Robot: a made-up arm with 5 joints.
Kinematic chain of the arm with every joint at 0, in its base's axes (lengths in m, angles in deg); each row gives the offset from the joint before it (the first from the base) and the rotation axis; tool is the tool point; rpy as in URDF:
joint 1: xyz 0.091 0 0.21 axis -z
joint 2: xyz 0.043 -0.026 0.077 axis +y
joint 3: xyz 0.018 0 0.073 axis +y
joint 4: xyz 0.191 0 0.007 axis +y
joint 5: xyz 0.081 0.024 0 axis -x
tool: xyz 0 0 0 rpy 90 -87.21 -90
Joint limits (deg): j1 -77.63..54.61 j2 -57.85..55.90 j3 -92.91..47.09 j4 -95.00..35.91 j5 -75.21..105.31
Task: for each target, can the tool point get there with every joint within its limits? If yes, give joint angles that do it. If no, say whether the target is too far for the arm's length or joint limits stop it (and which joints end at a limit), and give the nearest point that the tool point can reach.
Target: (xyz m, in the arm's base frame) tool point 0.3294 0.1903 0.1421
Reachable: yes | joints -38.98 44.87 -4.43 13.34 61.27
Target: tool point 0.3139 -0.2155 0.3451
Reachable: yes | joints 43.66 18.67 4.90 -76.58 85.90
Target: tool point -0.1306 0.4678 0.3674
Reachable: no: too far | nearest point -0.0606 0.2100 0.4136 | short by 0.271 m
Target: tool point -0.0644 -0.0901 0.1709
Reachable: no: joint limits stop it (at a limit: joint 2, joint 3, joint 4) | nearest point -0.0929 -0.1066 0.3544 | short by 0.186 m
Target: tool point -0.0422 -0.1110 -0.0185
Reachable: no: joint limits stop it (at a limit: joint 1, joint 2, joint 3) | nearest point 0.1151 -0.0374 0.0513 | short by 0.187 m
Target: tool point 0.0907 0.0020 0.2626
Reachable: no: joint limits stop it (at a limit: joint 1, joint 2, joint 3, joint 4) | nearest point 0.0965 0.0156 0.0721 | short by 0.191 m
